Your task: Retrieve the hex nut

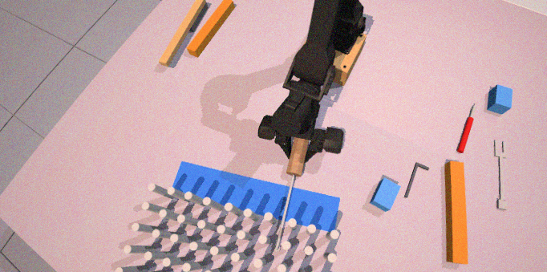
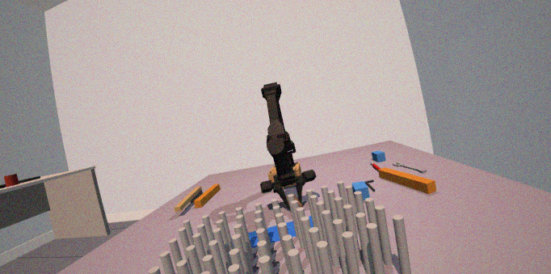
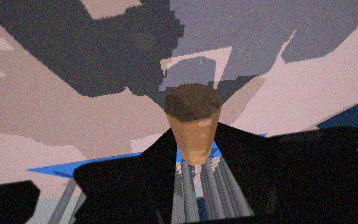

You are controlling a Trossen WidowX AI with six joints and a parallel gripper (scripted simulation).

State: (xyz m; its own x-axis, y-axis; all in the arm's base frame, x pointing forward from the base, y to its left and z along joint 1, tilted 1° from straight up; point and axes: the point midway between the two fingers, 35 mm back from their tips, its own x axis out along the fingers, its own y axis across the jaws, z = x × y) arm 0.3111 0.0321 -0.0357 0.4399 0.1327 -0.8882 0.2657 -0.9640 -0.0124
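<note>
Right now the tool with brown wooden handle is 100 mm ahead of my gripper tip and 30 mm to the left of it. The rest, counted from my gripper tip: blue taped strip: 130 mm ahead, 50 mm to the right, 10 mm below; then red screwdriver: 300 mm behind, 350 mm to the left; then black hex key: 100 mm behind, 270 mm to the left, 10 mm below.
</note>
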